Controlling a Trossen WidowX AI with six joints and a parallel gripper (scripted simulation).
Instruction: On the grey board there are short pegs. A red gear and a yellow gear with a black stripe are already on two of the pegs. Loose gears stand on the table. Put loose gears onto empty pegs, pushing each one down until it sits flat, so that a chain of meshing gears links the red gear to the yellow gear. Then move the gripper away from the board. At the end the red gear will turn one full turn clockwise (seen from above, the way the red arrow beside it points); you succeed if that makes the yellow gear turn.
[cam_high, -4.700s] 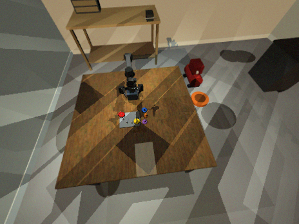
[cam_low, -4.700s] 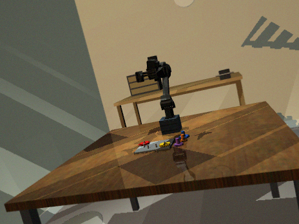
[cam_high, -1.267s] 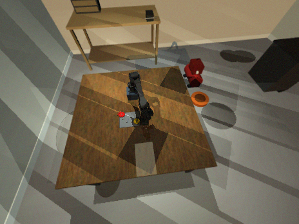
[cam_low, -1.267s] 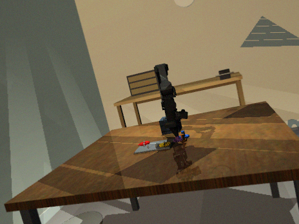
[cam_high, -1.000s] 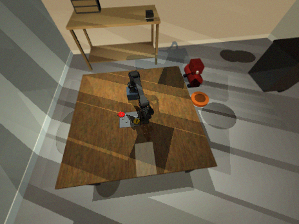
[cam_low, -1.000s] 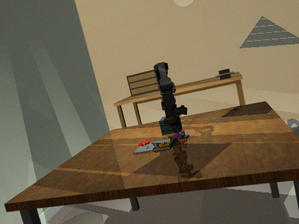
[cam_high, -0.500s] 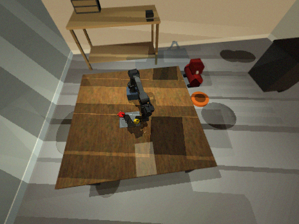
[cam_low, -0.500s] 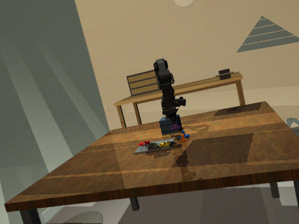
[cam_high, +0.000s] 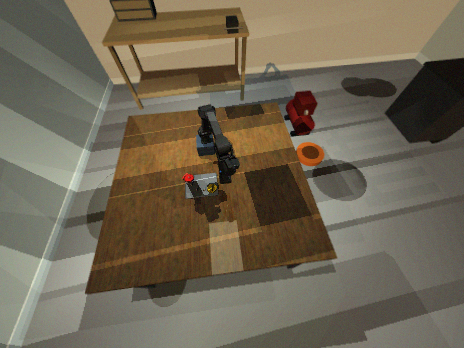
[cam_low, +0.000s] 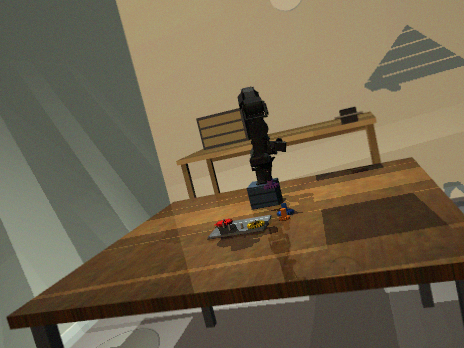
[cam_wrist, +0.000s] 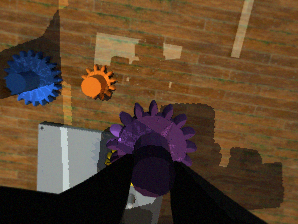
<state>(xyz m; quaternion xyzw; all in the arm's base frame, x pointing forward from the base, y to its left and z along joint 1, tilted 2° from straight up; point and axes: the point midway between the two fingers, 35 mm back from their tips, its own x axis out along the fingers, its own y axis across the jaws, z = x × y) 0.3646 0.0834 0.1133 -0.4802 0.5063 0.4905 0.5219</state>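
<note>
Now: the red gear 120 mm behind my gripper tip, 230 mm to the right of it and 150 mm below it. Round my gripper tip: purple gear (10 mm below); then yellow gear (20 mm behind, 90 mm to the right, 150 mm below); then orange gear (60 mm behind, 10 mm to the left, 150 mm below).
</note>
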